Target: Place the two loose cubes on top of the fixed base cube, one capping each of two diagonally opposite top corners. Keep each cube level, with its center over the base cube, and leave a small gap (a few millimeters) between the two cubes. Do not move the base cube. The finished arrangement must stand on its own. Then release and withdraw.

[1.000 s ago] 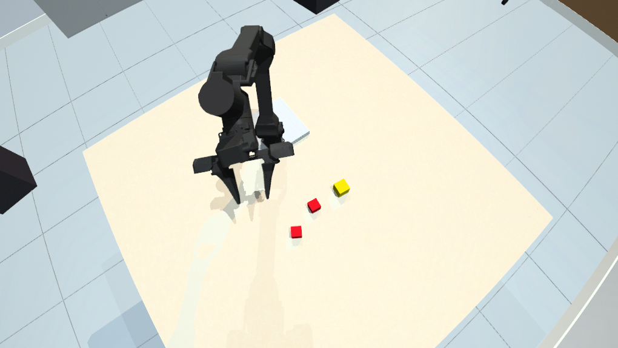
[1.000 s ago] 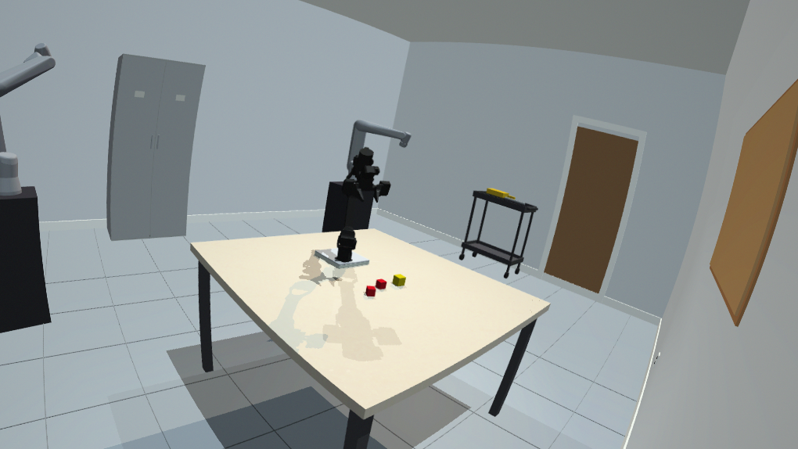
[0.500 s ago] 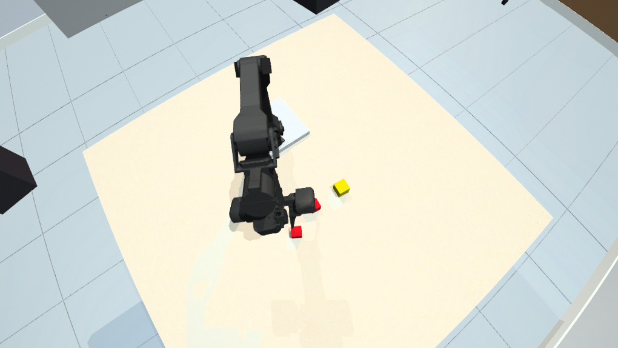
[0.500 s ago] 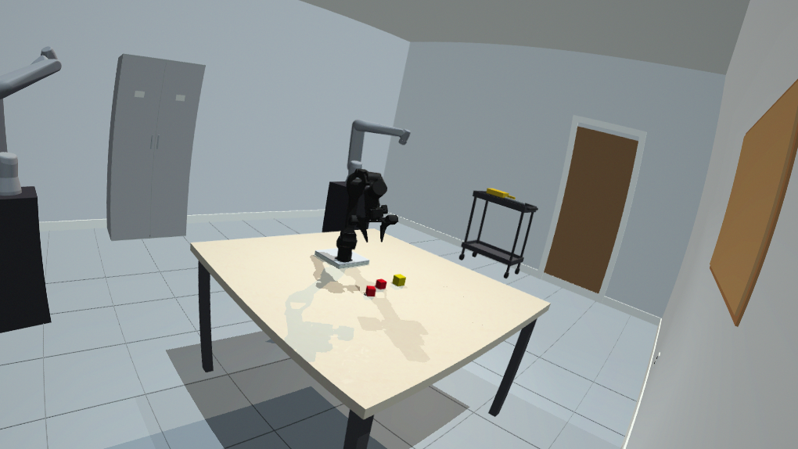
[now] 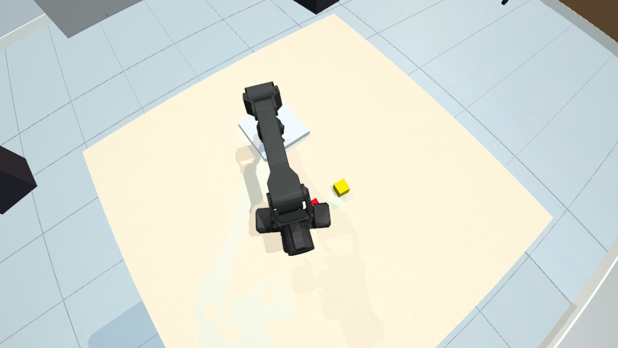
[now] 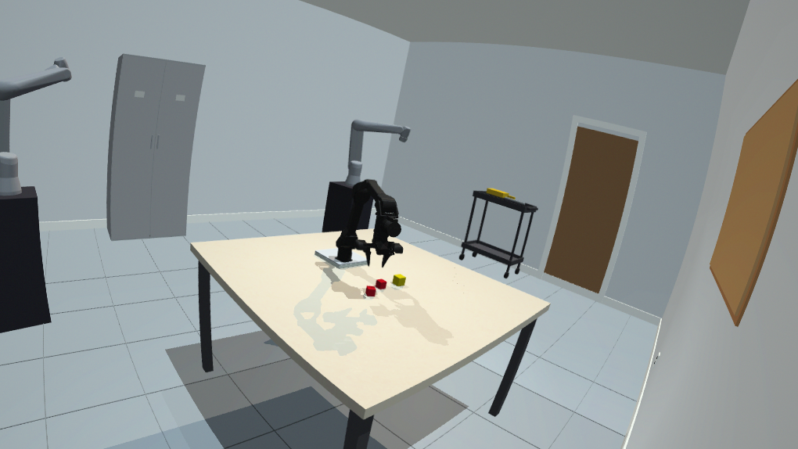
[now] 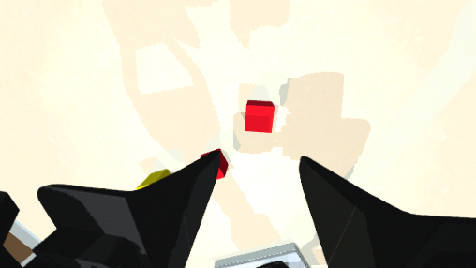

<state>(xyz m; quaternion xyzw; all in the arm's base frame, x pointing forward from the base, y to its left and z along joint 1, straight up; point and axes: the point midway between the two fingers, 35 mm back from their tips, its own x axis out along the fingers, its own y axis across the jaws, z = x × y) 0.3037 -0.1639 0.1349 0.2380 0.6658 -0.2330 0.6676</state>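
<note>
My gripper tip is now 21 cm to the right of the yellow base cube and 11 cm above it.
</note>
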